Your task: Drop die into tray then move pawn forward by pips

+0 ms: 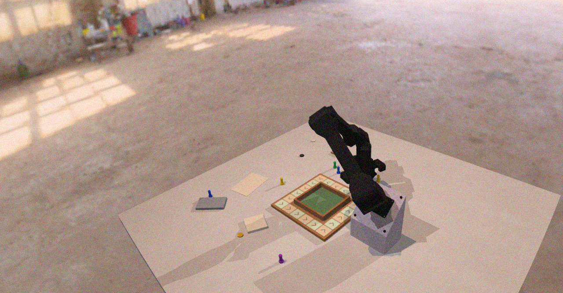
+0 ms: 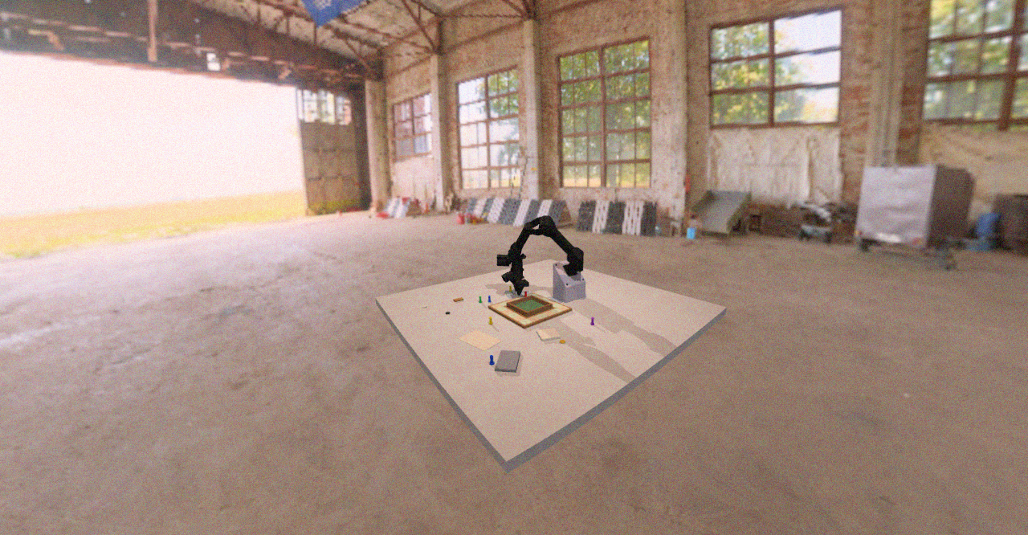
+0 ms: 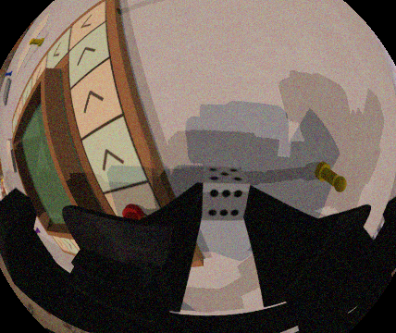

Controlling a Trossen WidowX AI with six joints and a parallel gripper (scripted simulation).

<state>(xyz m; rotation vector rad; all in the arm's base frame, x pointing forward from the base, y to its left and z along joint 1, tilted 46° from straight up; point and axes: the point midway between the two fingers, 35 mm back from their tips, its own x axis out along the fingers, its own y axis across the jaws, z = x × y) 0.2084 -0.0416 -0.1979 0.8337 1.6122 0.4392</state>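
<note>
Right now my gripper tip is 7 cm to the right of the red pawn and 2 cm below it. The rest, counted from my gripper tip: green dice tray 6 cm ahead, 18 cm to the left; then white die right at my gripper tip; then green pawn 20 cm ahead, 5 cm to the right, 1 cm above.
</note>
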